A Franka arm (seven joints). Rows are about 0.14 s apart.
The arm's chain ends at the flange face. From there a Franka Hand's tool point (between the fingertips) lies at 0.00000 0.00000 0.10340 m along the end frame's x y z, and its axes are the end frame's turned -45 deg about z.
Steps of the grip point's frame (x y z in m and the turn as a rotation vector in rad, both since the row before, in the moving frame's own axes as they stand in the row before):
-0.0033 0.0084 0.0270 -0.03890 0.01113 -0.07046
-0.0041 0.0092 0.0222 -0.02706 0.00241 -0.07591
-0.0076 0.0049 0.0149 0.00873 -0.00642 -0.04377
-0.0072 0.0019 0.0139 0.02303 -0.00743 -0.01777
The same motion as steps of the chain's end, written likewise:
-0.0001 0.0064 0.0271 -0.01964 0.03538 -0.07046
0.0014 0.0077 0.0222 -0.01743 0.02084 -0.07591
-0.0008 0.0090 0.0149 0.00163 -0.01071 -0.04377
-0.0015 0.0076 0.0139 0.01103 -0.02154 -0.01777

